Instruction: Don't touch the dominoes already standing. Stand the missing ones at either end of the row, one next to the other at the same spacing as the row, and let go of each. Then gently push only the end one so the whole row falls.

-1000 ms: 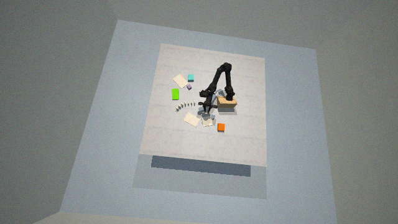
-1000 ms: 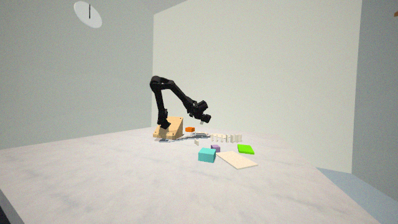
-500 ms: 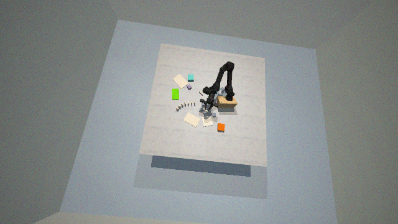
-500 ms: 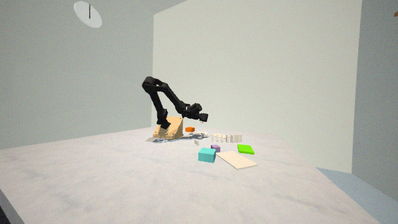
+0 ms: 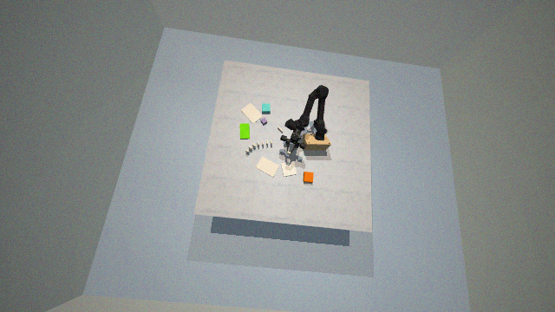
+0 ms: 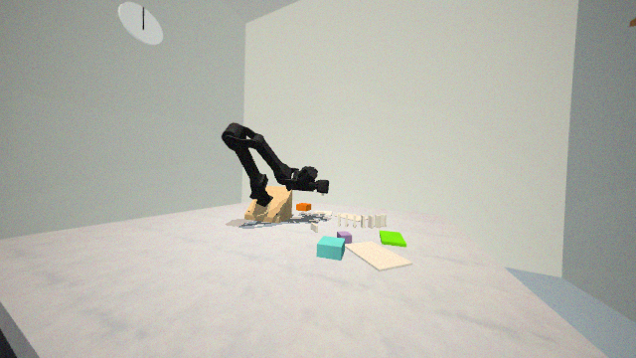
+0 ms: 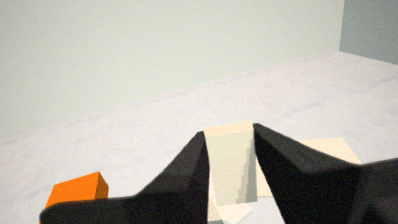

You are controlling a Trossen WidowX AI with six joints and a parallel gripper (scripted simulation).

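Right now the purple cube is 230 mm ahead of my gripper tip, 260 mm to the right of it and 150 mm below it. From my gripper tip the other things lie so: green tile 360 mm ahead, 150 mm to the right, 150 mm below; then teal block 240 mm ahead, 380 mm to the right, 140 mm below; then orange cube 190 mm behind, 110 mm to the left, 140 mm below.
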